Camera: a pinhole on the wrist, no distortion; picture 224 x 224 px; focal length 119.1 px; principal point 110.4 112.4 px. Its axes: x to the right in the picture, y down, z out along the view. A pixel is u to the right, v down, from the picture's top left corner.
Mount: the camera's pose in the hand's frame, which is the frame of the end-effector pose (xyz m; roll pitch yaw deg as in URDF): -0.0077 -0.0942 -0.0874 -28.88 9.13 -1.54
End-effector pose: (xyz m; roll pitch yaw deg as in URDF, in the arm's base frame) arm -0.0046 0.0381 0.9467 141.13 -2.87 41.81
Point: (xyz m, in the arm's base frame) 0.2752 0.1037 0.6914
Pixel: 166.9 60.9
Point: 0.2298 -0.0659 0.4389
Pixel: 107.6 35.9
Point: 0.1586 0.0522 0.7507
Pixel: 140.5 67.7
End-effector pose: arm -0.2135 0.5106 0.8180 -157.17 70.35 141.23
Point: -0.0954 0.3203 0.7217
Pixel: 100.6 92.6
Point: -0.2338 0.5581 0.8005
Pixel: 148.0 197.9
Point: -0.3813 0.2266 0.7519
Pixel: outside the picture
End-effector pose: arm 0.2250 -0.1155 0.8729 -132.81 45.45 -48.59
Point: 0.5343 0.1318 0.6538
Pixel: 140.6 24.0
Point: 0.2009 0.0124 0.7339
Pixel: 103.7 125.1
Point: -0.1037 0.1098 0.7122
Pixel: 54.5 185.4
